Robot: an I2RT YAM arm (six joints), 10 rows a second.
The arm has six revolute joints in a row. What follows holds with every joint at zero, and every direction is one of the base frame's.
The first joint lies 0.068 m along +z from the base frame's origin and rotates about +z.
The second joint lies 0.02 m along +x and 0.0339 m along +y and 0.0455 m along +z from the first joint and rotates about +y.
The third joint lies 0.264 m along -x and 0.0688 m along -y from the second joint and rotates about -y.
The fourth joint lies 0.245 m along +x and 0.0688 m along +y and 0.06 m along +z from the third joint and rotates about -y.
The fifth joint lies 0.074 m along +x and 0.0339 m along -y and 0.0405 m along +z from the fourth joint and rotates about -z.
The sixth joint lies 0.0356 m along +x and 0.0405 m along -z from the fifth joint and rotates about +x.
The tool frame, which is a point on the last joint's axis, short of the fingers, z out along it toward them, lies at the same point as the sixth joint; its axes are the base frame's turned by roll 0, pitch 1.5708 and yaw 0 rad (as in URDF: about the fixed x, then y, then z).
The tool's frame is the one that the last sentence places.
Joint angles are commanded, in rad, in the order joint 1, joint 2, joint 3, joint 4, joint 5, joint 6. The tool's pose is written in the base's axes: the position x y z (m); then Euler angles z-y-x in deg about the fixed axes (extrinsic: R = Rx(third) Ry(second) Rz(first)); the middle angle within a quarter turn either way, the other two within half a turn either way. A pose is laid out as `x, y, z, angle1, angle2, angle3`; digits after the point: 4 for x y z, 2 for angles.
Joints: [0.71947 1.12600 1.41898 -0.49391 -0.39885 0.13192]
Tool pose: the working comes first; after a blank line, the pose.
Where each joint sits with the arm in this pose, in the base's axes (m; each line is computed from the numbers above, not from the rounded line before):
joint 1: 0.0000 0.0000 0.0680
joint 2: -0.0073 0.0387 0.1135
joint 3: -0.0474 -0.0879 0.3518
joint 4: 0.0707 0.1070 0.4800
joint 5: 0.1536 0.1346 0.5049
joint 6: 0.1626 0.1608 0.4587
the tool: 0.1626 0.1608 0.4587

0.1626, 0.1608, 0.4587, 107.10, 25.04, -101.71
